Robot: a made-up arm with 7 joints. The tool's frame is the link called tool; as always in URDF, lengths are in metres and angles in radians.
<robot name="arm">
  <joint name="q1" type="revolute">
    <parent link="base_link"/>
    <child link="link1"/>
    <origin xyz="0 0 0.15" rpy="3.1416 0 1.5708"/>
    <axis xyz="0 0 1"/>
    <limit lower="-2.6" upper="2.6" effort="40" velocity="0.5"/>
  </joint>
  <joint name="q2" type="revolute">
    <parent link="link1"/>
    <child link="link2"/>
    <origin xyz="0.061 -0.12 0.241" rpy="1.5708 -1.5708 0"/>
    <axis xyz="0 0 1"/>
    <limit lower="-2.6" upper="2.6" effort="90" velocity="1.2"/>
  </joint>
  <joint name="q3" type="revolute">
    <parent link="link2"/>
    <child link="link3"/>
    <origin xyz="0.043 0.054 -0.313" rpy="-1.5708 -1.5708 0"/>
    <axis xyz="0 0 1"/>
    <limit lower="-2.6" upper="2.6" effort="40" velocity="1.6"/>
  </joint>
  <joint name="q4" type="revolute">
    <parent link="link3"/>
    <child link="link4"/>
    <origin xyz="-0.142 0.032 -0.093" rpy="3.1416 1.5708 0"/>
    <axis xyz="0 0 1"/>
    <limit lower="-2.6" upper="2.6" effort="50" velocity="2.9"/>
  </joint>
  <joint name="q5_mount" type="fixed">
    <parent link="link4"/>
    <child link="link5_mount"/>
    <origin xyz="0.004 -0.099 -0.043" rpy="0 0 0"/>
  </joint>
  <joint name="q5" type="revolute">
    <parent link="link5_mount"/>
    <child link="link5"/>
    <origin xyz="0.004 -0.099 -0.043" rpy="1.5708 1.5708 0"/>
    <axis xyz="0 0 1"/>
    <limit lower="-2.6" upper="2.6" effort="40" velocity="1.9"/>
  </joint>
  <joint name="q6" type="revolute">
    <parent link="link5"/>
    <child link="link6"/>
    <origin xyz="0.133 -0.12 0.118" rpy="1.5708 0 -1.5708"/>
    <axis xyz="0 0 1"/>
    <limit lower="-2.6" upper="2.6" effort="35" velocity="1"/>
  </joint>
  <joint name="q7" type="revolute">
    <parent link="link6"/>
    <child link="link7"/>
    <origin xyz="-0.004 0.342 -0.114" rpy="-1.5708 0 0"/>
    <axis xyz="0 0 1"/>
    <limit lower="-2.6" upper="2.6" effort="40" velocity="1.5"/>
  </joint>
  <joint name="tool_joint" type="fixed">
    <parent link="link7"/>
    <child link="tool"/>
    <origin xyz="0.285 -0.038 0.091" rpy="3.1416 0 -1.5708"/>
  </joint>
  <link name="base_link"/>
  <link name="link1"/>
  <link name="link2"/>
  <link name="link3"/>
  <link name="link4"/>
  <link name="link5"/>
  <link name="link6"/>
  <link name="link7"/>
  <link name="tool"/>
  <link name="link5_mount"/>
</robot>
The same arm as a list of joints. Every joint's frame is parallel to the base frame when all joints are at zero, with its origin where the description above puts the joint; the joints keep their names.
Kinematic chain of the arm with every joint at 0, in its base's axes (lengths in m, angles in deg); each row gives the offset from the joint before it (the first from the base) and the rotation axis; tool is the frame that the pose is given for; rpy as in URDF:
q1: xyz 0 0 0.15 axis -z
q2: xyz -0.12 0.061 -0.241 axis -x
q3: xyz 0.313 -0.054 -0.043 axis -y
q4: xyz 0.142 0.093 -0.032 axis +x
q5: xyz -0.086 0.008 -0.198 axis -z
q6: xyz -0.133 -0.12 -0.118 axis +x
q7: xyz -0.114 0.004 -0.342 axis -z
tool: xyz 0.038 -0.285 -0.091 rpy 0 0 0
Joint limits (deg, base to tool): -148.97..148.97 -148.97..148.97 -148.97..148.97 -148.97..148.97 -148.97..148.97 -148.97..148.97 -148.97..148.97

